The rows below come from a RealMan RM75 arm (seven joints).
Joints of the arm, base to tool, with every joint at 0 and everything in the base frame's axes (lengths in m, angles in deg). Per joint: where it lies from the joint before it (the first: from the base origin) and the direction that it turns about. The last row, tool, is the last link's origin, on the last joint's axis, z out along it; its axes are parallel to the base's.
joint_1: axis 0 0 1 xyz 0 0 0.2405
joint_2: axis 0 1 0 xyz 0 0 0
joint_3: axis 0 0 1 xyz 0 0 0.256
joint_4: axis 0 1 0 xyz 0 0 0
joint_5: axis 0 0 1 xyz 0 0 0.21
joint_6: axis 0 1 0 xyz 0 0 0
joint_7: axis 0 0 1 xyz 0 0 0.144
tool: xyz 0 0 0
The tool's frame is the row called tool.
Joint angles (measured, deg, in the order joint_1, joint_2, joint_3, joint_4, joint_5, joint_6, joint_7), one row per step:
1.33 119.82 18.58 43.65 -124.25 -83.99 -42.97
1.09 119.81 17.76 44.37 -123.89 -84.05 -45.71
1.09 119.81 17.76 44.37 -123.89 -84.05 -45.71
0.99 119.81 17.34 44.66 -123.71 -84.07 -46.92
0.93 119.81 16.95 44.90 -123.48 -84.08 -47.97
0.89 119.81 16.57 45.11 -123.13 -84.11 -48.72
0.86 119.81 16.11 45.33 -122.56 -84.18 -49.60
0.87 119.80 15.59 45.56 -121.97 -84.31 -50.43
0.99 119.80 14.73 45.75 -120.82 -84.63 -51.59
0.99 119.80 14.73 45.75 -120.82 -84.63 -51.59
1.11 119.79 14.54 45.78 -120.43 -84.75 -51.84
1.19 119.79 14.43 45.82 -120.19 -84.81 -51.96
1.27 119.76 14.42 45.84 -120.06 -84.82 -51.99
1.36 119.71 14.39 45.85 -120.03 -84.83 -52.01
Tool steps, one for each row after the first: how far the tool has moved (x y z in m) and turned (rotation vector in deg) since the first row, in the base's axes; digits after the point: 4 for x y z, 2 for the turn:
-0.0026 -0.0027 -0.0015 0.60 -1.76 0.08
-0.0026 -0.0027 -0.0015 0.60 -1.76 0.08
-0.0038 -0.0040 -0.0023 0.81 -2.56 0.12
-0.0047 -0.0051 -0.0031 0.98 -3.25 0.12
-0.0052 -0.0060 -0.0036 1.09 -3.67 0.02
-0.0055 -0.0069 -0.0041 1.26 -4.13 -0.23
-0.0060 -0.0079 -0.0046 1.42 -4.53 -0.40
-0.0061 -0.0090 -0.0051 1.69 -5.11 -0.79
-0.0061 -0.0090 -0.0051 1.69 -5.11 -0.79
-0.0061 -0.0087 -0.0050 1.83 -5.21 -0.90
-0.0062 -0.0086 -0.0050 1.89 -5.22 -0.96
-0.0061 -0.0082 -0.0047 1.94 -5.23 -1.00
-0.0061 -0.0079 -0.0046 1.94 -5.28 -0.91

